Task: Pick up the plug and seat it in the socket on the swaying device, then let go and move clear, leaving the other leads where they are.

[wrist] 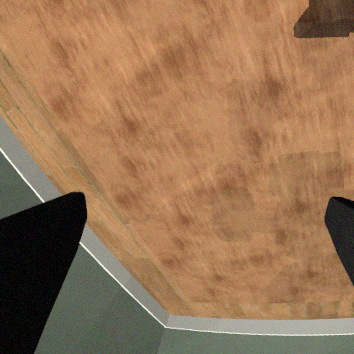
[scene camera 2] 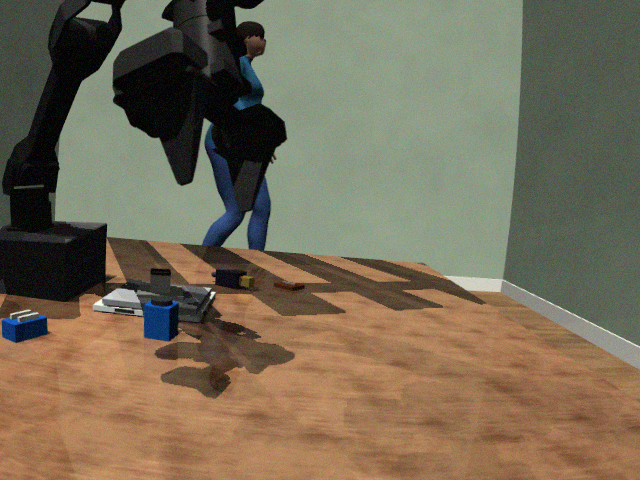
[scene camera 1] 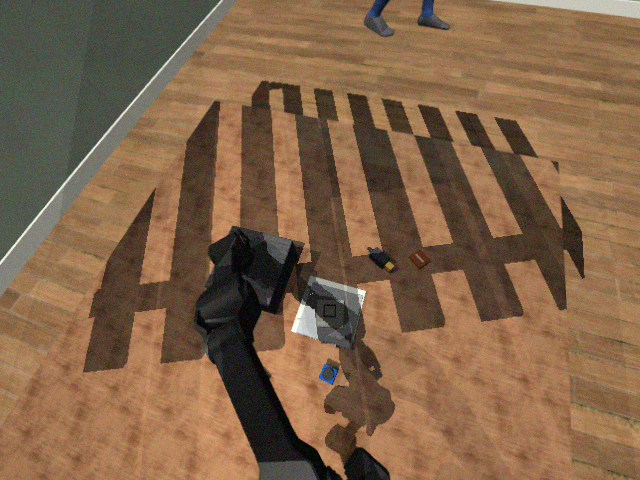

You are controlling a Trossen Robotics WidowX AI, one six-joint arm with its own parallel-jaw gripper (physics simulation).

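Observation:
A black plug with a yellow tip (scene camera 1: 381,259) (scene camera 2: 230,278) lies on its side on the table, beyond the device in scene camera 2. The device (scene camera 1: 303,321) (scene camera 2: 101,307) is a pale flat slab, partly in shadow. Its raised grey socket block (scene camera 2: 160,282) stands on top and shows a dark square outline from above in scene camera 1. My gripper (scene camera 2: 214,196) (wrist: 209,207) is open and empty, high above the table. Scene camera 1 shows part of it at the bottom edge, with the fingertips unclear. The plug, device and socket do not show in the wrist view.
A blue block with a dark round top (scene camera 1: 328,373) (scene camera 2: 160,321) stands beside the device. A blue block with pale bars (scene camera 2: 24,327) is left of it. A flat red-orange piece (scene camera 1: 419,259) (scene camera 2: 289,285) lies near the plug. My black base (scene camera 2: 56,268) stands behind; a person (scene camera 2: 253,85) is beyond.

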